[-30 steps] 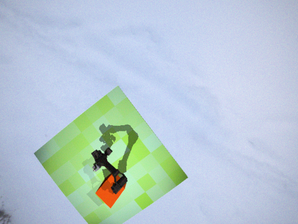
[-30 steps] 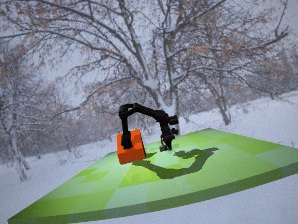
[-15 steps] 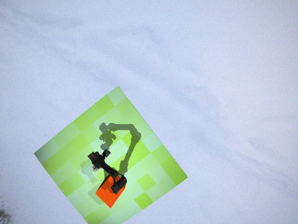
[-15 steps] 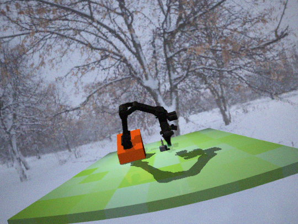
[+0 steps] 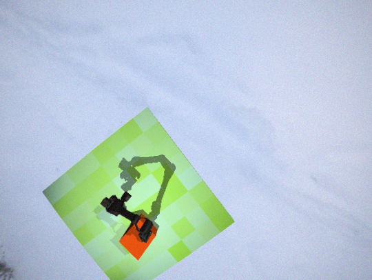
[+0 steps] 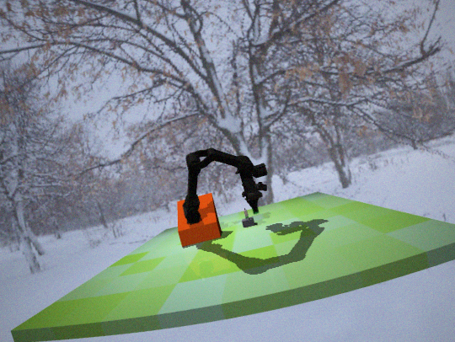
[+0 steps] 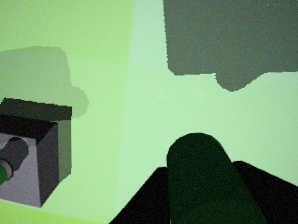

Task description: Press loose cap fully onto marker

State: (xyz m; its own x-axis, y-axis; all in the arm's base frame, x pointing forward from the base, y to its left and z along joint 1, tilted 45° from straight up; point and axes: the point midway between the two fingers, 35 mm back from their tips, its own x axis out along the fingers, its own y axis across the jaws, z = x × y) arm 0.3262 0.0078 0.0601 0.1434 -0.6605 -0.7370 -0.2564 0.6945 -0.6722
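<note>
Now: gripper tip 14 cm to the right of the grey holder block, 7 cm above it and 6 cm past it. From my gripper tip the other things lie so: green cap: 1 cm above.
</note>
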